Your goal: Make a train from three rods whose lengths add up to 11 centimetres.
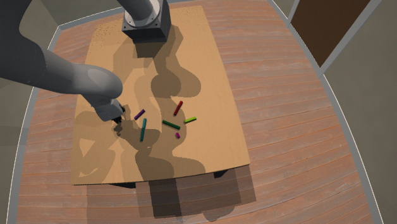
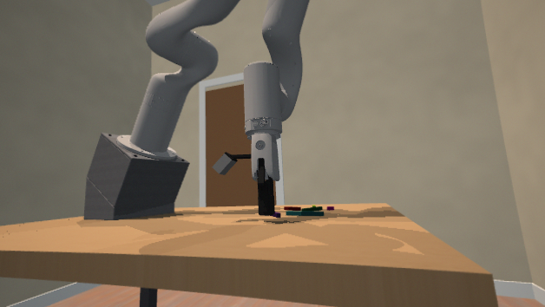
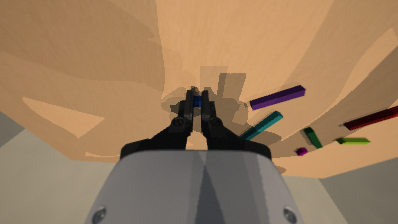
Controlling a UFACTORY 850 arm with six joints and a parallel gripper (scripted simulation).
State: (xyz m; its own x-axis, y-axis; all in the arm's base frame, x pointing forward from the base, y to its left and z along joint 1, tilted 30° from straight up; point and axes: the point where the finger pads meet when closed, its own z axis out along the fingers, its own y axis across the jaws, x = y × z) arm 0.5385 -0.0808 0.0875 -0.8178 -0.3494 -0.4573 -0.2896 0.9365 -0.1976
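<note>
Right now my hand is 2 cm above the small blue rod. Also, from my hand: turquoise rod (12 cm to the left, 4 cm ahead, 3 cm below); green rod (24 cm to the left, 3 cm below, 2 cm ahead); purple rod (10 cm to the left, 3 cm below, 3 cm behind).
</note>
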